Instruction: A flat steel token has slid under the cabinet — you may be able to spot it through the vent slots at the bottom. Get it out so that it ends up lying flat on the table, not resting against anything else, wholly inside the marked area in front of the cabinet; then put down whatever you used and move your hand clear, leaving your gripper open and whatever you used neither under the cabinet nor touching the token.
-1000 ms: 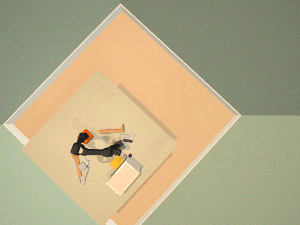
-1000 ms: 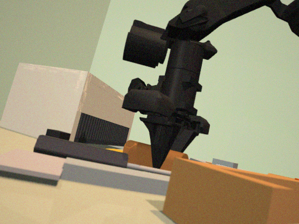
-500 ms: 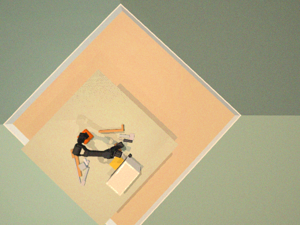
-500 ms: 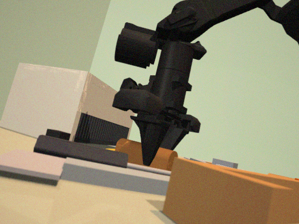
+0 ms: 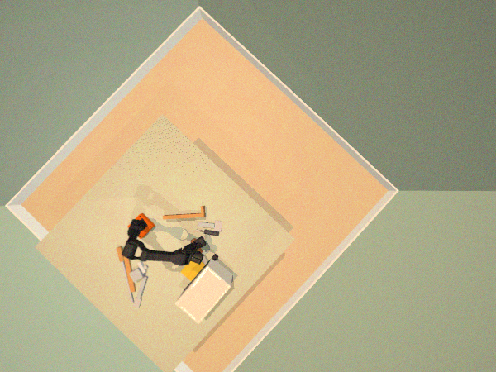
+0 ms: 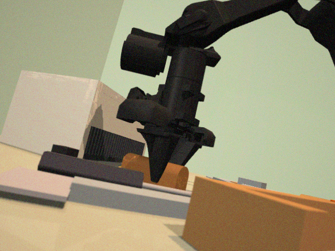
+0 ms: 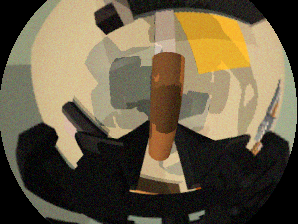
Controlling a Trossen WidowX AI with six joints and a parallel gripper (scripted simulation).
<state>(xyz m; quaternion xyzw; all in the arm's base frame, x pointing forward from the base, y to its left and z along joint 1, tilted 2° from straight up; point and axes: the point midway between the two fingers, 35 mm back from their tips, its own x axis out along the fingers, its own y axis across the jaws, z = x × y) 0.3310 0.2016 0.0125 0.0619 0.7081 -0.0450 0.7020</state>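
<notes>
The dark screwdriver lies 110 mm to the left of my gripper tip and 20 mm behind it. The rest, counted from my gripper tip: token 240 mm ahead, 90 mm to the right; then orange stick 480 mm to the right, 140 mm behind.
</notes>
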